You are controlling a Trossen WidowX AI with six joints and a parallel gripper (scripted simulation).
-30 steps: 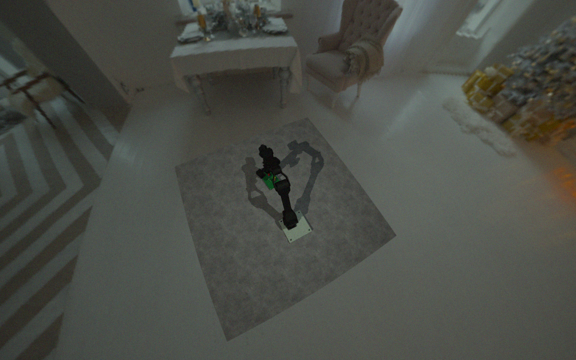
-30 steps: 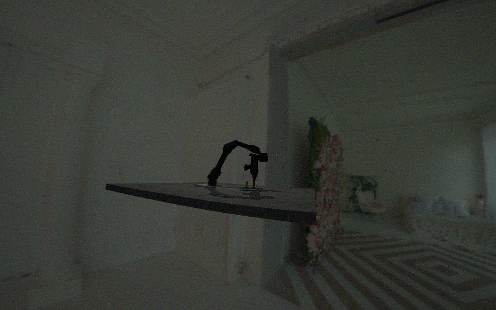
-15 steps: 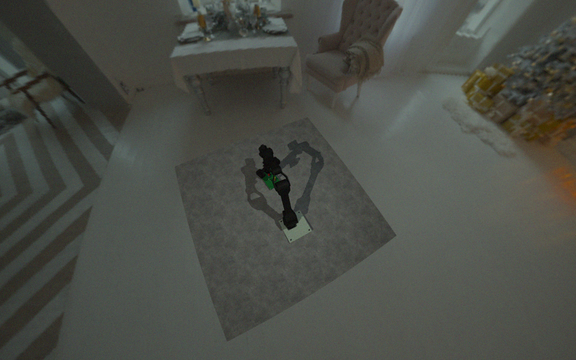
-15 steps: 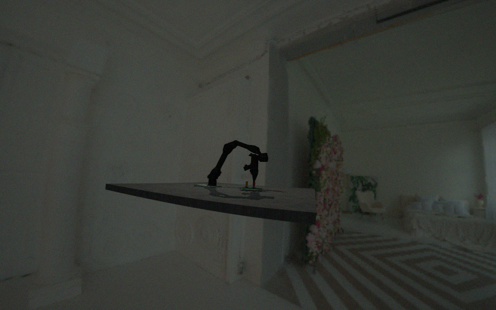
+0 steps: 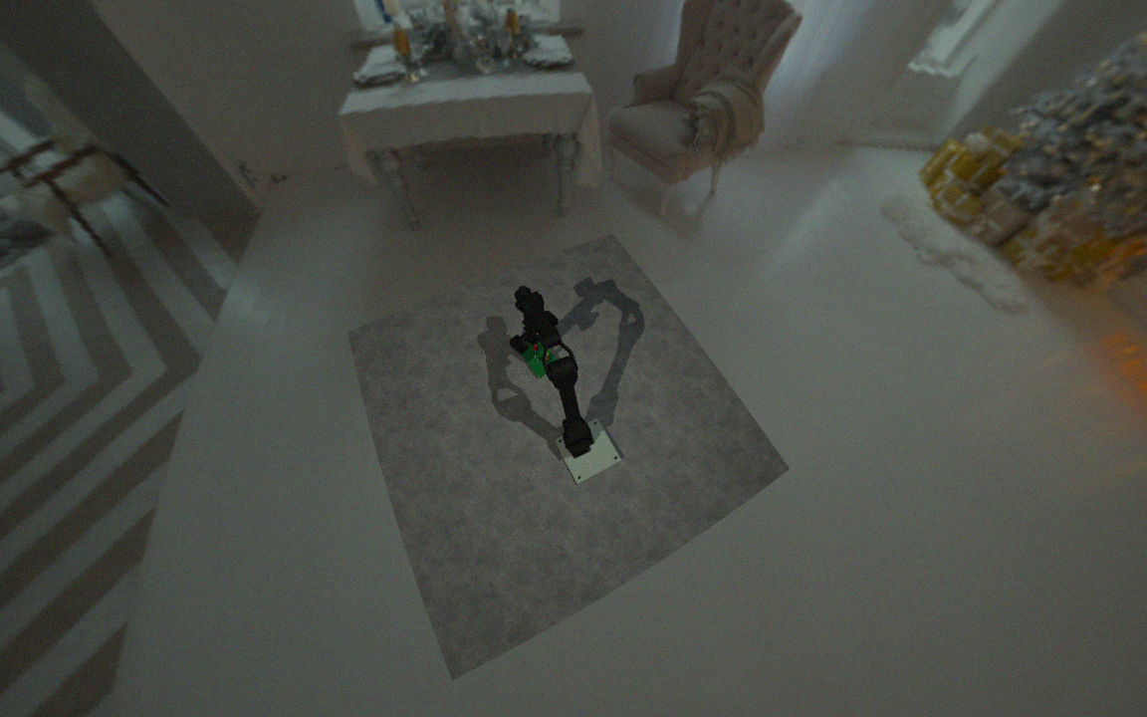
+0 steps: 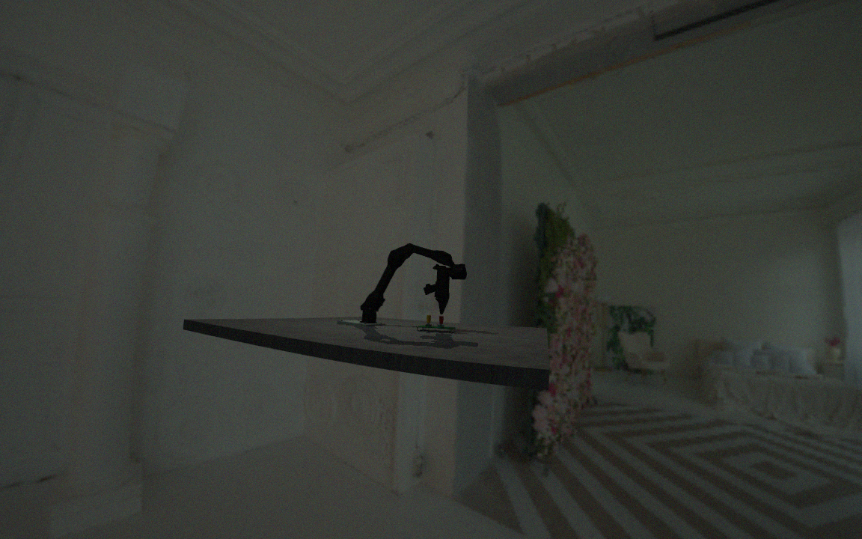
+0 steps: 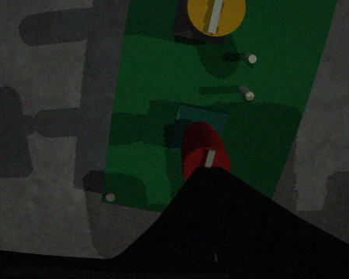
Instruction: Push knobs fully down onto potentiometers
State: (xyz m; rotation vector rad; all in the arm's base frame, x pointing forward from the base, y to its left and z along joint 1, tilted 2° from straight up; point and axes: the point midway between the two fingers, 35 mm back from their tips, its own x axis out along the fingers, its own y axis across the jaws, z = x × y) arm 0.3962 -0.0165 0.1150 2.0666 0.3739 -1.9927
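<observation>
My gripper tip is now 5 cm past the yellow knob, 2 cm to the left of it and 2 cm above it.
</observation>
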